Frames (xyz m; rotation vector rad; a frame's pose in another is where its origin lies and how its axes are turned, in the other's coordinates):
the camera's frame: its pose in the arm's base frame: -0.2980 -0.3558 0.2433 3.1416 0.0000 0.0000
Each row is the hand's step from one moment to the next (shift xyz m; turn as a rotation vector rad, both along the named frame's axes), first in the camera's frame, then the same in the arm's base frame.
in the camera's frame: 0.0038 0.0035 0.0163 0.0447 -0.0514 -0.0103
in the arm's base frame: 0.0038 -0.0035 -0.0163 0.0447 0.0514 0.0103
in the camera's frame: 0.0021 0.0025 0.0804 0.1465 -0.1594 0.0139
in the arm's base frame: 0.0021 -0.0025 -0.0804 0.1465 0.1594 -0.0139
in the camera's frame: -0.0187 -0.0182 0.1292 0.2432 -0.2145 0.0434
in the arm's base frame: -0.0187 0.0182 -0.1292 0.2432 0.2145 -0.0434
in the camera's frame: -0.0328 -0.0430 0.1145 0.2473 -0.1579 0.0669
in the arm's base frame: -0.0328 0.0430 -0.1145 0.2473 0.1579 -0.0669
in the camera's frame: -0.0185 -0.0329 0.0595 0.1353 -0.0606 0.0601
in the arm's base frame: -0.0185 0.0329 -0.0595 0.1353 0.0606 -0.0601
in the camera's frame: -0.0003 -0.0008 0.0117 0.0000 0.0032 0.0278
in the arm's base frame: -0.0003 0.0008 -0.0117 0.0000 -0.0032 -0.0278
